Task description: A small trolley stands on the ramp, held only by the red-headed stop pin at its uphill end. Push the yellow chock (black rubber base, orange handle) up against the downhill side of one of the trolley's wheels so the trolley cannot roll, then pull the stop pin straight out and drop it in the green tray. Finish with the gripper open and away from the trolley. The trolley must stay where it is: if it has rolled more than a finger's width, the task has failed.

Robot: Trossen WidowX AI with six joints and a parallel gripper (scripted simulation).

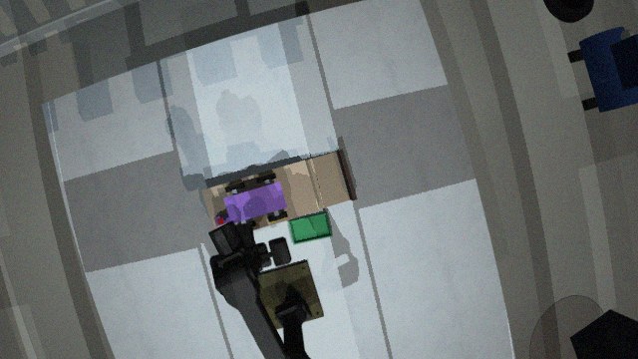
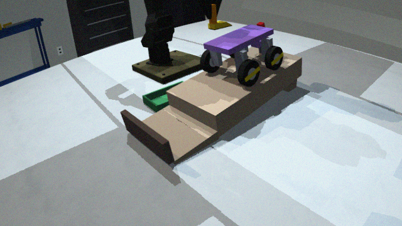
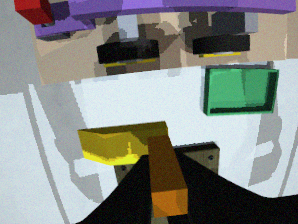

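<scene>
The red-headed stop pin is 110 mm ahead of my gripper tip, 60 mm to the left of it and 50 mm below it. From my gripper tip the other things lie so: yellow chock 20 mm to the left, 10 mm below, 10 mm ahead; tan ramp 130 mm below, 110 mm ahead, 60 mm to the right; purple-decked trolley 110 mm ahead, 60 mm below, 50 mm to the right.
</scene>
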